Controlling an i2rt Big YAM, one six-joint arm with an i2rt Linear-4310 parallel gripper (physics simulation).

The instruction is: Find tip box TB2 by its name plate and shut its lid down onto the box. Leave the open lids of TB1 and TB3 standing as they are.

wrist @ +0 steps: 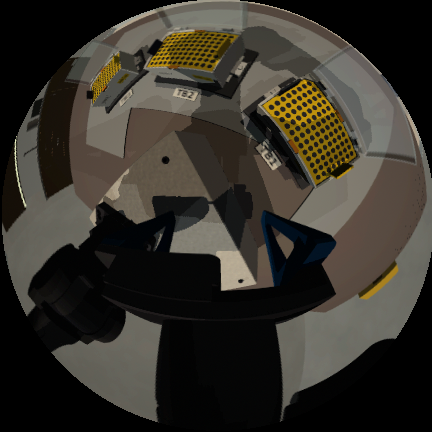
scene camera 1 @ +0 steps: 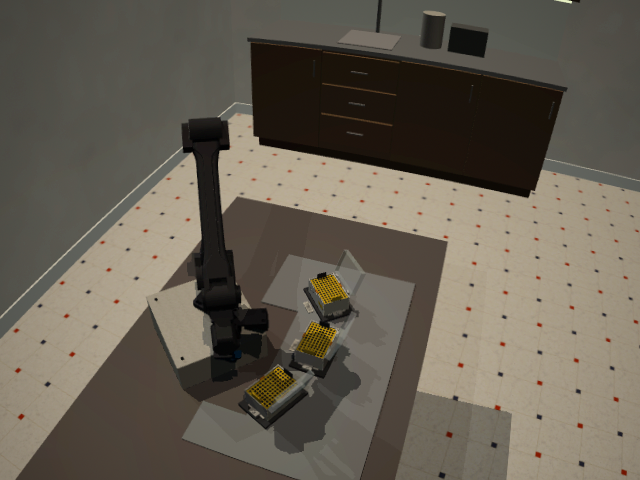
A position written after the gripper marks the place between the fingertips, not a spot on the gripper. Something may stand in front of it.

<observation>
In view: the gripper [wrist: 217, 215], a clear lid [scene camera 1: 349, 272], a grey mat [scene camera 1: 334, 424] and a tip box [scene camera 1: 301, 361].
</observation>
